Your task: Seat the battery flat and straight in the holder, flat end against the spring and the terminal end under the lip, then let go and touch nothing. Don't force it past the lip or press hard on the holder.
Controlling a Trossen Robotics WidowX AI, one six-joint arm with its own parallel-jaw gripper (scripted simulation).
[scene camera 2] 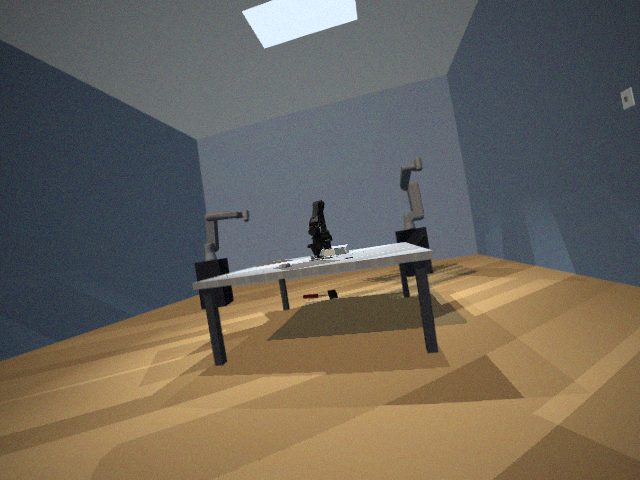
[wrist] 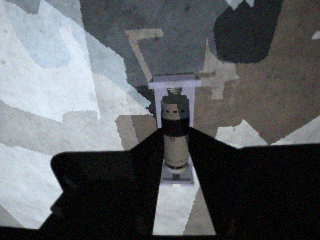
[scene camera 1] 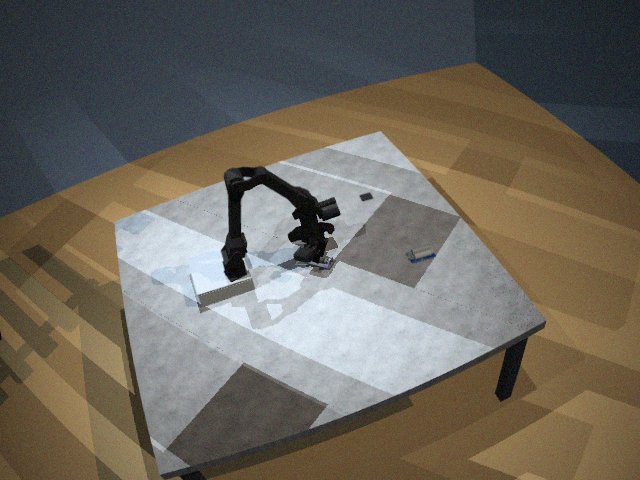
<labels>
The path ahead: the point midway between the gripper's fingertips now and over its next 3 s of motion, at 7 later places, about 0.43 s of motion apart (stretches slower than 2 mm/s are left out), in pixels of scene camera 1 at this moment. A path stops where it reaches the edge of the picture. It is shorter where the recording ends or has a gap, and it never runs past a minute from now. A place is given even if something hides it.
The gripper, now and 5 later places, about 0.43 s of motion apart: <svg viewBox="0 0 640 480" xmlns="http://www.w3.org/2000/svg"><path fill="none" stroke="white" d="M319 261L318 261L320 262L320 261L319 256L316 245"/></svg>
</labels>
